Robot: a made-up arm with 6 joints.
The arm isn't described. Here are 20 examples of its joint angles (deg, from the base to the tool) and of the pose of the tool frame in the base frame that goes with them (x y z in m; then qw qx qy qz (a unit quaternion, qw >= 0)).
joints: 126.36 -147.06 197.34 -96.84 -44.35 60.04
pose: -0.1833 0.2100 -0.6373 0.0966 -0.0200 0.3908 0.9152
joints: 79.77 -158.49 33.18 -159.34 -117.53 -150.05
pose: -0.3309 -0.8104 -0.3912 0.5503 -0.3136 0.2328 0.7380
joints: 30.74 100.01 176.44 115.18 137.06 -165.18
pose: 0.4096 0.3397 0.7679 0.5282 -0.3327 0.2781 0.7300
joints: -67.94 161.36 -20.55 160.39 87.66 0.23
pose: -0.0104 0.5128 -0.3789 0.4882 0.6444 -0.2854 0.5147
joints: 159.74 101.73 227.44 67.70 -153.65 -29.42
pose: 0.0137 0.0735 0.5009 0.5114 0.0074 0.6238 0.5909
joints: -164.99 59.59 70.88 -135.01 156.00 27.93
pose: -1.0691 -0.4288 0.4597 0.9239 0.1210 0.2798 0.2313
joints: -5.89 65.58 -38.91 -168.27 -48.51 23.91
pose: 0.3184 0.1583 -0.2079 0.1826 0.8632 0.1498 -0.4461
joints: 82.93 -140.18 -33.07 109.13 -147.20 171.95
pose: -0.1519 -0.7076 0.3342 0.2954 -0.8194 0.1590 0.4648
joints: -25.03 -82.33 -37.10 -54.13 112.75 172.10
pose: -0.0251 -0.1139 0.6140 0.1871 -0.0986 0.2186 -0.9526
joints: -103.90 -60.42 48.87 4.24 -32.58 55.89
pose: -0.0176 0.7350 1.0716 0.1700 -0.6514 -0.0299 -0.7388
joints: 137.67 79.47 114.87 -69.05 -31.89 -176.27
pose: -0.8258 0.8461 0.5187 0.1936 -0.0108 -0.8949 0.4020
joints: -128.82 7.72 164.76 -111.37 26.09 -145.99
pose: 0.3418 0.3119 1.1552 0.5407 0.5364 0.1620 0.6274
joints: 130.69 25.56 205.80 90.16 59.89 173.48
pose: 0.2701 -0.3149 0.4878 0.4312 -0.3868 0.5441 -0.6069
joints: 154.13 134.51 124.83 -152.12 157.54 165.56
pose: -0.9949 0.2917 -0.3990 0.3678 -0.9160 0.1564 0.0341
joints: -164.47 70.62 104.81 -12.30 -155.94 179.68
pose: -1.0955 -0.1075 0.7033 0.8598 -0.1687 0.4654 0.1254
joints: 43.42 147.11 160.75 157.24 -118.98 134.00
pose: 0.5430 0.7604 -0.0489 0.2171 0.5737 -0.7270 0.3085
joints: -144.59 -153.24 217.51 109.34 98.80 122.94
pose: -0.2559 -0.2608 -0.0035 0.2457 0.8638 -0.3260 -0.2953
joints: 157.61 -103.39 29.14 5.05 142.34 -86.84
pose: 0.9901 -0.1987 0.5295 0.5562 -0.3746 0.6222 0.4040
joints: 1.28 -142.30 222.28 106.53 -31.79 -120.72
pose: 0.2981 0.0619 -0.0116 0.9519 0.1304 -0.1464 -0.2354
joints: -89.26 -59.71 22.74 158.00 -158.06 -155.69
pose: 0.1741 0.4648 1.1229 0.5273 0.3860 0.7491 -0.1089
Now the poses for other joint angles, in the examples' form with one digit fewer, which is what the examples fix.
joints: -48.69 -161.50 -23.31 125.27 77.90 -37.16
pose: -0.423 0.651 -0.018 0.017 0.934 0.188 0.304
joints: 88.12 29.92 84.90 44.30 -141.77 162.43
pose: 0.157 0.534 1.278 0.285 0.796 0.122 -0.520
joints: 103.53 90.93 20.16 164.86 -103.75 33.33
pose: -0.373 0.748 -0.422 0.017 -0.727 -0.589 -0.353
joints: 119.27 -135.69 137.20 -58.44 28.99 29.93
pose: 0.342 -0.402 -0.869 0.657 -0.419 0.306 0.547
